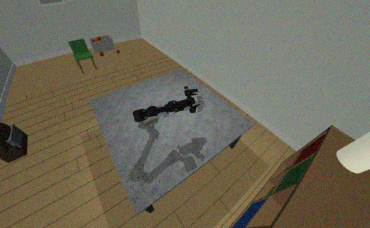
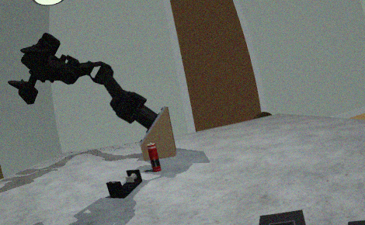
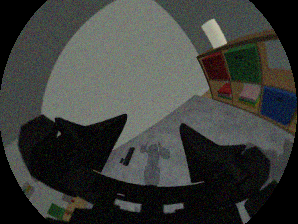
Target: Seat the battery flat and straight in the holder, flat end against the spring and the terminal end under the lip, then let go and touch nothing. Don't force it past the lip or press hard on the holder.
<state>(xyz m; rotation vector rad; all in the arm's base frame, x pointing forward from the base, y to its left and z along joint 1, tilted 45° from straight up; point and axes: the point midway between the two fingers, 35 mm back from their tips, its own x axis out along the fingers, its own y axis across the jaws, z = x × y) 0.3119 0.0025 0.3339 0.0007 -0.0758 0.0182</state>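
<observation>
Now: the battery 18 cm behind my gripper tip, 26 cm to the left of it and 27 cm below it.
</observation>
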